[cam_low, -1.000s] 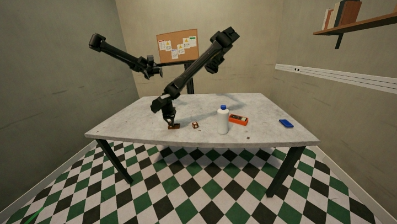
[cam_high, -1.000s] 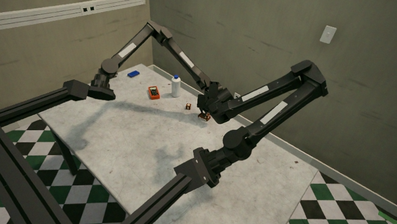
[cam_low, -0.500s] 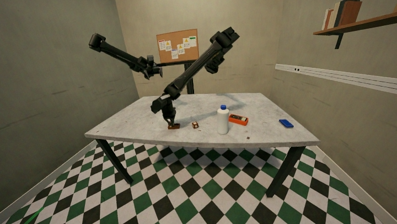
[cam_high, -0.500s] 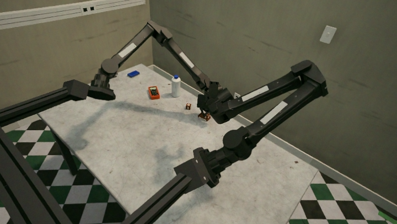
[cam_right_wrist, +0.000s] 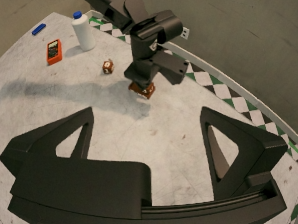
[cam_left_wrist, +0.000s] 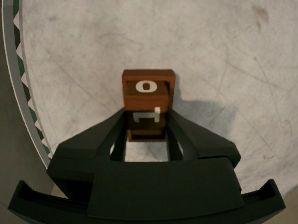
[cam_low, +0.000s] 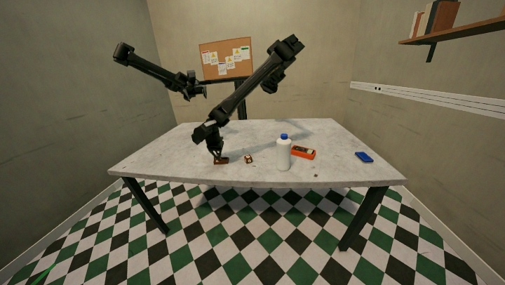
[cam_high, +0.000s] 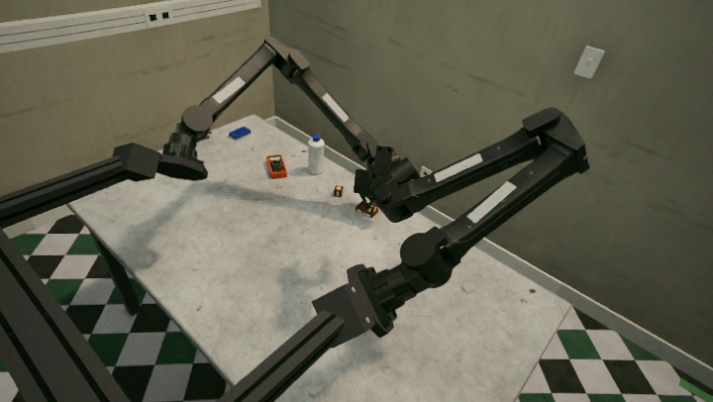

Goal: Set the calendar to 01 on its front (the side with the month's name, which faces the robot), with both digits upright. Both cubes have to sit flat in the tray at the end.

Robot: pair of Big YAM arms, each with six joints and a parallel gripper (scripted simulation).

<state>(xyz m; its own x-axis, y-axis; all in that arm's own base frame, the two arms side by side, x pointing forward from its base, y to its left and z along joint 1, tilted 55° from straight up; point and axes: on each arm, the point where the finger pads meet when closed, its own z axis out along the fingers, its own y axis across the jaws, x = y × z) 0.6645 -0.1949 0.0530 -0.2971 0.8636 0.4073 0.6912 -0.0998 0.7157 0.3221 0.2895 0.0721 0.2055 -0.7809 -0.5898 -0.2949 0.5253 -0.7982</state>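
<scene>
My left gripper is now 3 cm above the brown tray and 1 cm to the right of it. Also, from my left hand: blue block 76 cm to the left, 2 cm below, 2 cm ahead; then white bottle 33 cm to the left, 5 cm ahead, 4 cm above.
</scene>
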